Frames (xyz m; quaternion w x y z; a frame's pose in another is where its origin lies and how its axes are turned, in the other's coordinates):
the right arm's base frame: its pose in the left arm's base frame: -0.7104 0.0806 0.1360 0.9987 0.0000 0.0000 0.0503
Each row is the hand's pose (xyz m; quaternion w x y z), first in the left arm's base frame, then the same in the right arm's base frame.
Working: the left arm's base frame: its pose in the right arm's base frame: 0.6987 -0.1516 -0.1360 0.9987 0.0000 0.0000 -0.0503

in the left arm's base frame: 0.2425 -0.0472 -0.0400 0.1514 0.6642 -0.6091 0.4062
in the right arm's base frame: 0.9352 -0.2229 -0.1760 0.1716 0.6327 -0.6417 0.3981
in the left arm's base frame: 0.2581 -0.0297 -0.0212 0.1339 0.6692 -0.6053 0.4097
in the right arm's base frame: 0.9525 -0.2071 -0.1572 0.1543 0.6379 -0.6382 0.4024
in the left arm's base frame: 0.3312 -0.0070 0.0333 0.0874 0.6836 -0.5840 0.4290
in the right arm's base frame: 1.0275 -0.1918 -0.1027 0.1089 0.6533 -0.6176 0.4241
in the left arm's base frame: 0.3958 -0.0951 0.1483 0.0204 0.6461 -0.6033 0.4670
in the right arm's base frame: 1.0829 -0.2860 0.0123 0.0439 0.6150 -0.6351 0.4654
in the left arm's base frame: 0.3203 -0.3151 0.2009 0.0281 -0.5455 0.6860 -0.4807
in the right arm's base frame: 0.9857 -0.4973 0.0649 0.0039 -0.5103 0.7126 -0.4815
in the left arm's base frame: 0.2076 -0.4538 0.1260 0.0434 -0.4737 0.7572 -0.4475
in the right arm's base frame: 0.8597 -0.6239 -0.0100 0.0208 -0.4350 0.7801 -0.4491
